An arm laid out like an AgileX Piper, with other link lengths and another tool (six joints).
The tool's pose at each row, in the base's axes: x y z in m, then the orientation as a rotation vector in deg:
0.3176, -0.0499, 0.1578, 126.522, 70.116, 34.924
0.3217, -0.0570, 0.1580, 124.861, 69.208, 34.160
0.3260, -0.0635, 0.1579, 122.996, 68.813, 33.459
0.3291, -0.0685, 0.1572, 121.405, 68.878, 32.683
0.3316, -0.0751, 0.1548, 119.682, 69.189, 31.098
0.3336, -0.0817, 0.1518, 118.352, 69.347, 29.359
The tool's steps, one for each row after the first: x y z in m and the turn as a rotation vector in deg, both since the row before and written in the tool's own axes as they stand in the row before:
-0.0041, 0.0058, 0.0040, -1.600, -1.130, -0.540
-0.0035, 0.0053, 0.0045, -1.520, -0.918, -0.897
-0.0029, 0.0034, 0.0039, -1.066, -0.744, -1.031
-0.0047, 0.0024, 0.0053, -0.879, -1.220, -1.460
-0.0049, 0.0014, 0.0056, -0.590, -1.332, -1.239

